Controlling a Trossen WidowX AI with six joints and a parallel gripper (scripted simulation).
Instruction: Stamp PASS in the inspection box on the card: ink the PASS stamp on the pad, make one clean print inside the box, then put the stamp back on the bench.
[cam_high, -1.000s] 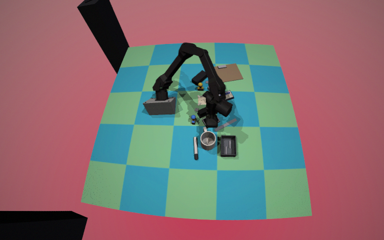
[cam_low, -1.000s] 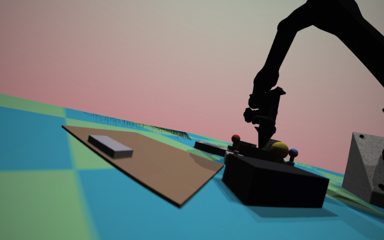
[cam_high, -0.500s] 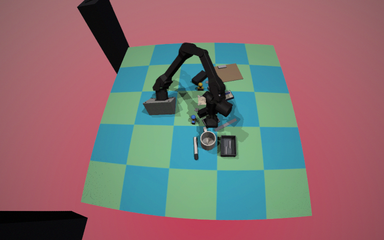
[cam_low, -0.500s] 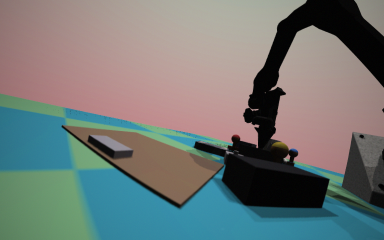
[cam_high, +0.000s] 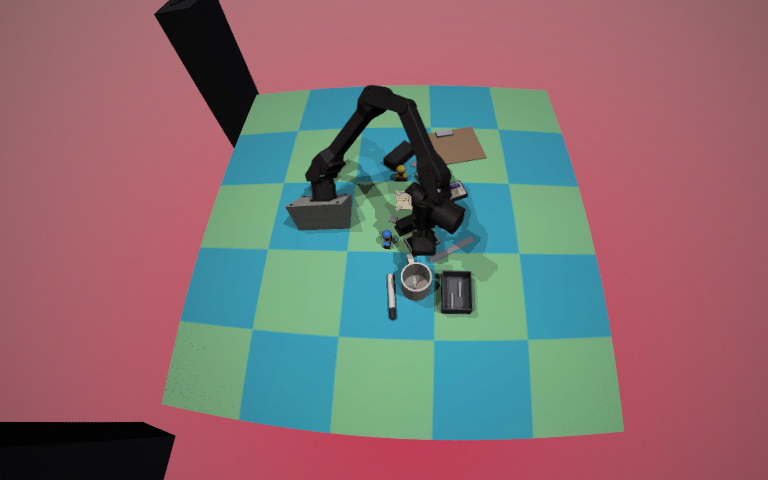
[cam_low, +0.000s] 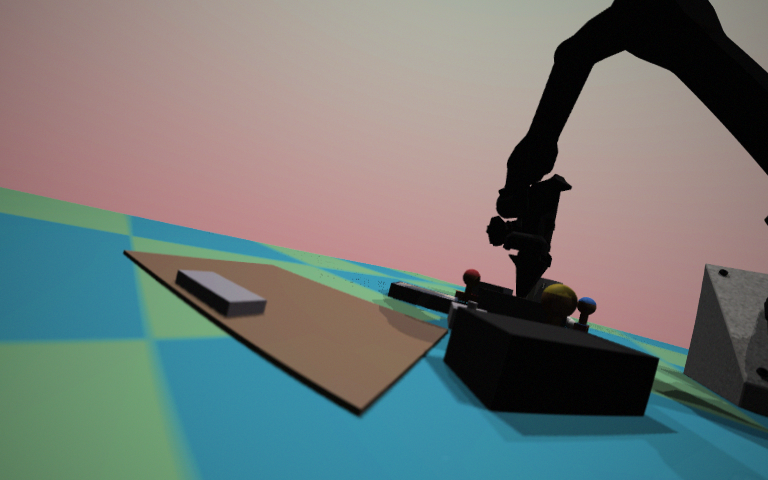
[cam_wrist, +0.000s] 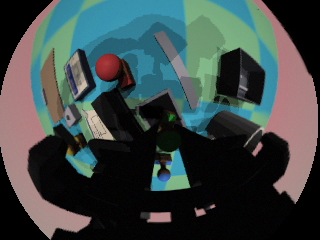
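The green stamp lies right at my gripper tip. From my gripper tip the other things lie so: grey ruler (9 cm ahead, 4 cm below, 1 cm to the right); black bar (6 cm to the left, 2 cm below, 2 cm behind); black-framed ink pad (3 cm below).
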